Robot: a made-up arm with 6 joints.
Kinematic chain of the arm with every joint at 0, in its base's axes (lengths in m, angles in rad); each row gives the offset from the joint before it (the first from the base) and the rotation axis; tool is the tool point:
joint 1: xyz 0 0 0.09 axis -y
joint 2: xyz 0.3 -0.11 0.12 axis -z
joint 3: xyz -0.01 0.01 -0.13 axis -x
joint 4: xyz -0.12 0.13 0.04 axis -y
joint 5: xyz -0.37 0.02 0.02 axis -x
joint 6: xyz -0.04 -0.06 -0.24 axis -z
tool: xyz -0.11 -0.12 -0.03
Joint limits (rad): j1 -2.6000..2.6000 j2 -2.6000..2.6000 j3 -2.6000..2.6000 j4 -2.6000..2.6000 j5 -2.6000..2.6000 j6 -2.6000..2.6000
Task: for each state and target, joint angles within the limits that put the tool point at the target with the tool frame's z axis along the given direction. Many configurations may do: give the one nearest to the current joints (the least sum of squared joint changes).
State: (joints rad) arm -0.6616 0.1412 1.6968 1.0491 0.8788 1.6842
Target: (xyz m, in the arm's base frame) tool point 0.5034 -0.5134 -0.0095 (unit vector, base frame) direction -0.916 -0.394 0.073
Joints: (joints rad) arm -0.5564 -0.1025 2.1204 1.6208 0.5479 1.6648
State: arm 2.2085 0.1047 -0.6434 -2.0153 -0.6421 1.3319
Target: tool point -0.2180 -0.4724 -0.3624 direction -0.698 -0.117 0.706
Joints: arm 2.6000 0.0628 -1.0694 -1.6413 -0.2446 1.5224
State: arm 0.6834 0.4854 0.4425 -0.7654 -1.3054 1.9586
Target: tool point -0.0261 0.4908 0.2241 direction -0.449 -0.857 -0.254
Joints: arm 0.9163 0.1885 0.7718 -0.5448 -2.2019 2.6000
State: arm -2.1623 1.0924 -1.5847 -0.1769 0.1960 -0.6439
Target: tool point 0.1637 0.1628 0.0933 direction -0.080 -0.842 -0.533
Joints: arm -2.6000 0.7173 -0.6971 -0.9498 -0.0467 -1.5124
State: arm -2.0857 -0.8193 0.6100 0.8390 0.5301 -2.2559
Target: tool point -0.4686 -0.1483 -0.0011 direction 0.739 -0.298 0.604
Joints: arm -2.2823 -0.5058 0.7092 1.3155 0.0402 -2.6000
